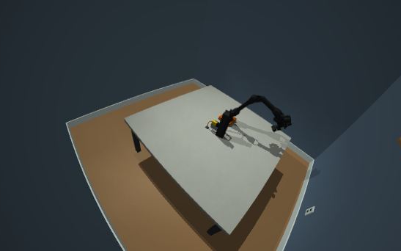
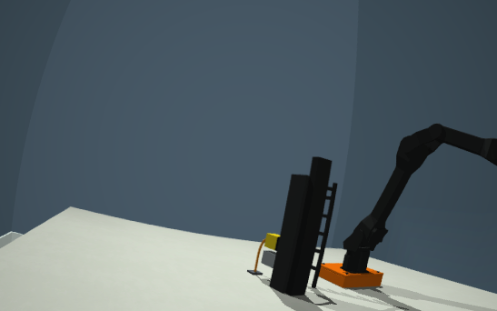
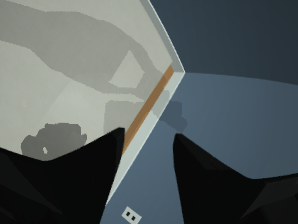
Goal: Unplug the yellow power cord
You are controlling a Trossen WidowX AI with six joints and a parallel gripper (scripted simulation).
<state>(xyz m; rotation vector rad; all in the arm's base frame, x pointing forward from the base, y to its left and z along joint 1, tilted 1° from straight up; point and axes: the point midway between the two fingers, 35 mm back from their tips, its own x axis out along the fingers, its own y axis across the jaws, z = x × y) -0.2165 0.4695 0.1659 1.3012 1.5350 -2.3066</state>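
Now: gripper tip 48 cm short of the yellow plug, 46 cm to the left of it and 7 cm above it. The rest, counted from my gripper tip: tall black block 46 cm ahead, 37 cm to the right, 3 cm below.
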